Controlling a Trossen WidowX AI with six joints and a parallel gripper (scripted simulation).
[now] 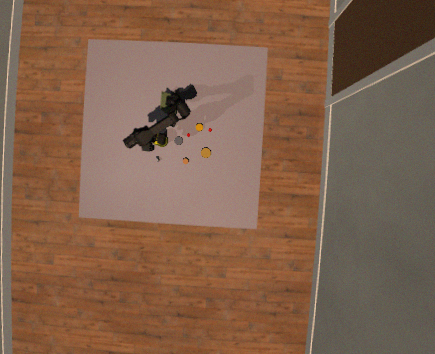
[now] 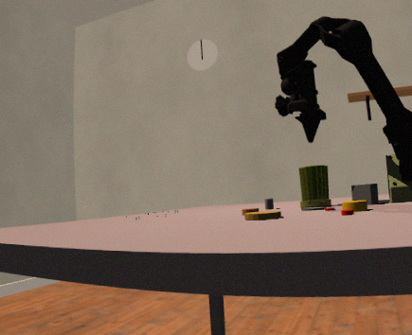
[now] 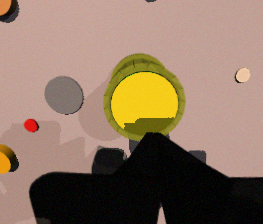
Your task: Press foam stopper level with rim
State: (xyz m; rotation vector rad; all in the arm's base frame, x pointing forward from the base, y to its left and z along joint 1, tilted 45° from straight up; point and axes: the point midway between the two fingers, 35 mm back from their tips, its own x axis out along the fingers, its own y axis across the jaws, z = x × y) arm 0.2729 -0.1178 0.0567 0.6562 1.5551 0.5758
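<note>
The foam stopper is 110 mm below my hand. The rest, counted from my hand: grey block: 180 mm below, 140 mm behind, 60 mm to the left; then grey disc: 210 mm below, 120 mm to the left, 20 mm behind; then small grey cylinder: 190 mm below, 140 mm ahead, 10 mm to the right.
</note>
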